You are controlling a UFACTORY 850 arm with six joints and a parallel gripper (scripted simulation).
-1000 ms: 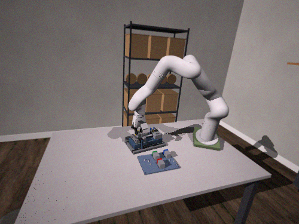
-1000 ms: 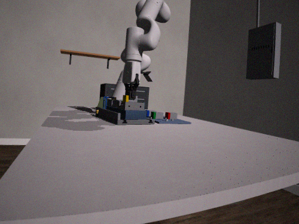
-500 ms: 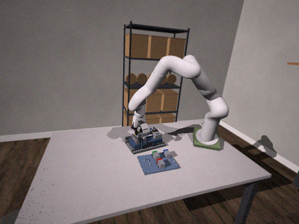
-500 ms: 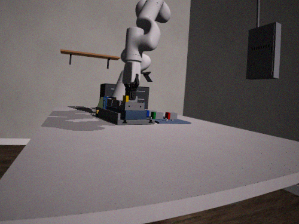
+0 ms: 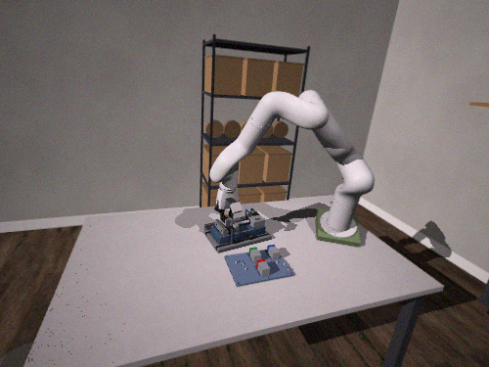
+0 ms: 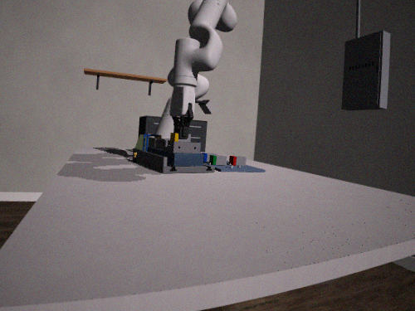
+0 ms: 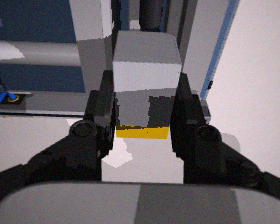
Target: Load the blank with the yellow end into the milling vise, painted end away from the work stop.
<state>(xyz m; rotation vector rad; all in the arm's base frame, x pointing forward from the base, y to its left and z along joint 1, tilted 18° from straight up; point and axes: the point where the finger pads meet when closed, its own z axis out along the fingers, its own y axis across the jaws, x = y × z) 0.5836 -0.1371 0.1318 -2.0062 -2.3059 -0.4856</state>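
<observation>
Now: the dark work-stop rod 1 cm behind my hand, 5 cm to the left of it and 4 cm below it. Also, from my hand: green-ended blank: 8 cm behind, 19 cm to the left, 10 cm below; red-ended blank: 8 cm behind, 28 cm to the left, 10 cm below; blue-ended blank: 17 cm behind, 19 cm to the left, 10 cm below.
</observation>
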